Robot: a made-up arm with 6 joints. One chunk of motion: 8 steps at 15 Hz.
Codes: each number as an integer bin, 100 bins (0 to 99) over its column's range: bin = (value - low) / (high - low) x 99, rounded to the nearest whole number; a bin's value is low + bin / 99 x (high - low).
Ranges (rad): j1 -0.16..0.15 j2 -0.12..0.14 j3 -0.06..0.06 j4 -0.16..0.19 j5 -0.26..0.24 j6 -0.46..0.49
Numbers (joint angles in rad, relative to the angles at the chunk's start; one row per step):
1: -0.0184 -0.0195 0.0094 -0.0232 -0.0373 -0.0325
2: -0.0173 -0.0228 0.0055 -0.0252 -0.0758 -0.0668
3: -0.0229 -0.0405 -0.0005 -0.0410 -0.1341 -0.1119
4: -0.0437 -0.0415 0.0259 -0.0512 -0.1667 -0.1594
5: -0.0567 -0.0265 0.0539 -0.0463 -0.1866 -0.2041
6: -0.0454 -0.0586 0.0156 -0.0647 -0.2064 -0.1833
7: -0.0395 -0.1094 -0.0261 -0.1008 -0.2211 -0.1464
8: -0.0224 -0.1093 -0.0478 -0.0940 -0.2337 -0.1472
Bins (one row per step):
1: 45 38 57 39 44 45
2: 46 37 54 38 36 41
3: 44 30 49 34 25 36
4: 37 30 71 31 18 31
5: 33 36 94 32 15 27
6: 37 23 62 27 11 29
7: 38 4 28 17 8 33
8: 44 4 10 19 5 33

